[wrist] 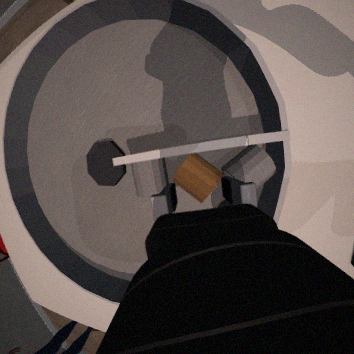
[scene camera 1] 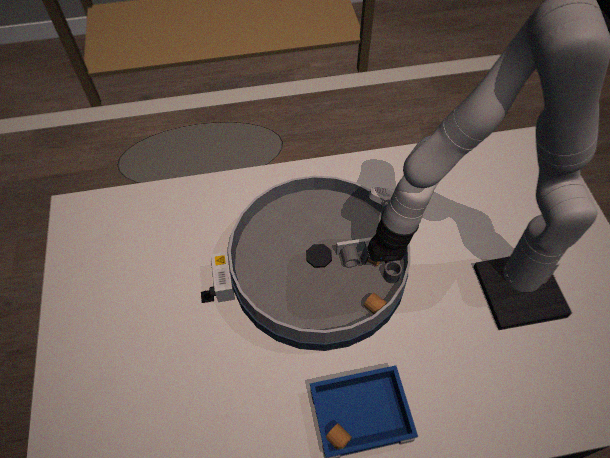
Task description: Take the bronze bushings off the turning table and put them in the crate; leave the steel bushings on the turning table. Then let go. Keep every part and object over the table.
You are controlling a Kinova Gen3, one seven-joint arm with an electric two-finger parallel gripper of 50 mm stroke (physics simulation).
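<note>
The grey turning table [scene camera 1: 280, 227] [wrist: 81, 91] has a black hub [scene camera 1: 319, 255] [wrist: 105, 162] and a white bar [scene camera 1: 350, 243] [wrist: 197, 147] running from hub to rim. My gripper [scene camera 1: 370, 260] [wrist: 198, 189] is open, low over the table's right side. In the wrist view a bronze bushing [wrist: 197, 177] lies on its side between the fingers, not clamped. Steel bushings flank it: one [scene camera 1: 349, 256] [wrist: 149, 175] toward the hub, one [scene camera 1: 392, 271] [wrist: 251, 165] by the rim. Another bronze bushing [scene camera 1: 374, 302] lies by the table's front-right rim. A third [scene camera 1: 338, 435] lies in the blue crate [scene camera 1: 367, 404].
A small control box [scene camera 1: 221, 277] with a yellow label sits against the turning table's left side. The robot's base plate [scene camera 1: 508, 291] stands at the right. The crate lies in front of the turning table. A wooden bench [scene camera 1: 212, 32] stands beyond the table.
</note>
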